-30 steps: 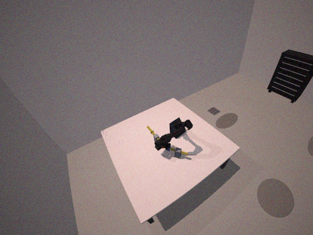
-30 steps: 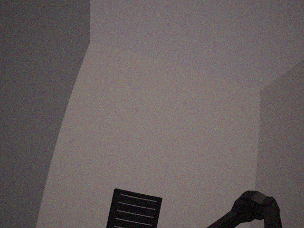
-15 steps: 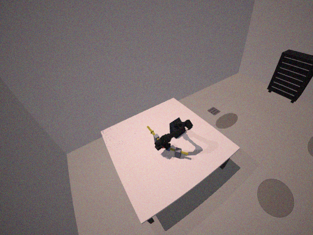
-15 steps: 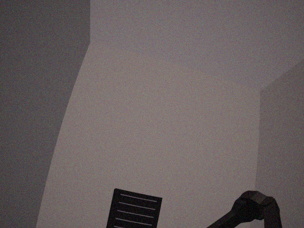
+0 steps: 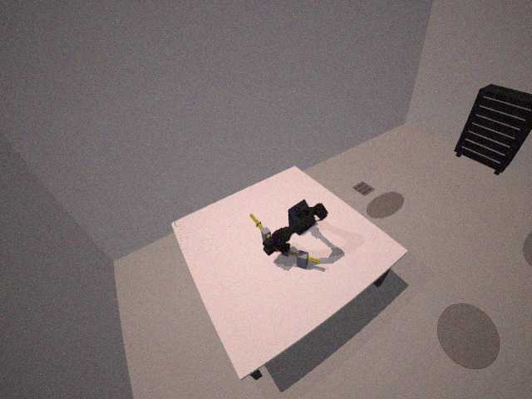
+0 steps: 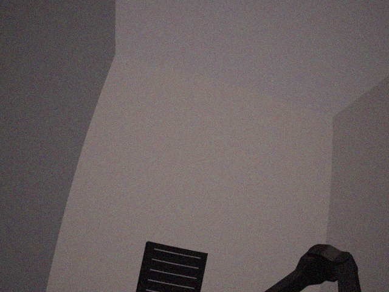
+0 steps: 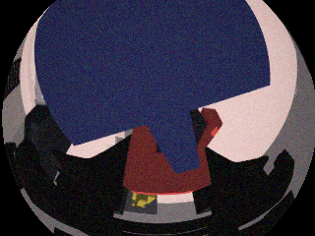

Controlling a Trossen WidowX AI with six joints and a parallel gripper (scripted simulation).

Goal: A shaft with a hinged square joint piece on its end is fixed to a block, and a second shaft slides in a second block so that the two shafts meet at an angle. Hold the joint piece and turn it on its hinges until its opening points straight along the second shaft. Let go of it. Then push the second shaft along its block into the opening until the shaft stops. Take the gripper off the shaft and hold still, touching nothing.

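My gripper tip is 1 cm to the right of the red square joint piece and 4 cm below it.
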